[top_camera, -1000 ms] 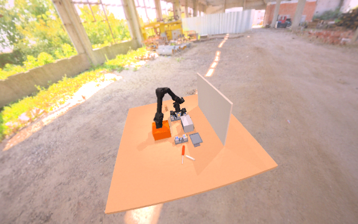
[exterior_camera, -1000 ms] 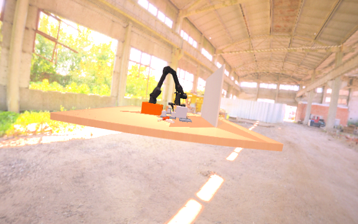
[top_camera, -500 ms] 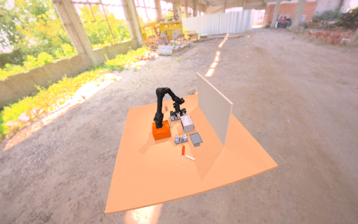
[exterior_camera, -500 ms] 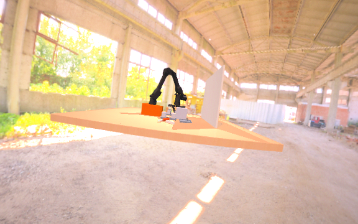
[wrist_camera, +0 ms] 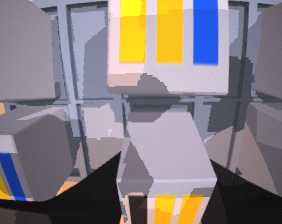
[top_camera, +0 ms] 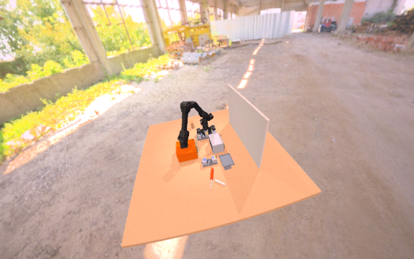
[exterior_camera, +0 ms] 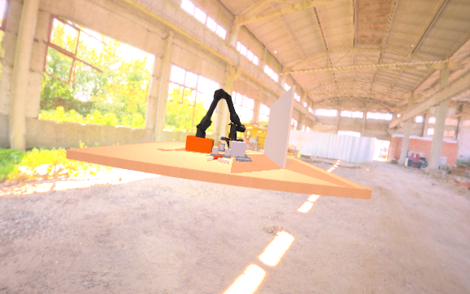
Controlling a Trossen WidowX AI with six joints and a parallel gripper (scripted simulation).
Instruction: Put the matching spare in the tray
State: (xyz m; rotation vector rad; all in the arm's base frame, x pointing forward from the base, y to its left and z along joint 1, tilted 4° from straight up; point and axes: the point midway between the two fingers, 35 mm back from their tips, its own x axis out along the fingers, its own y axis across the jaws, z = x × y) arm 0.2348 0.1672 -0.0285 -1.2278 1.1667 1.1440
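Right now my gripper tip is 360 mm to the left of the grey tray, 100 mm short of it and 10 mm above it. Round my gripper tip: white upright panel (310 mm ahead, 210 mm above, 160 mm to the right); white stick (550 mm to the right, 10 mm below, 10 mm behind); white mounted unit (160 mm to the right, 60 mm ahead, 30 mm above).
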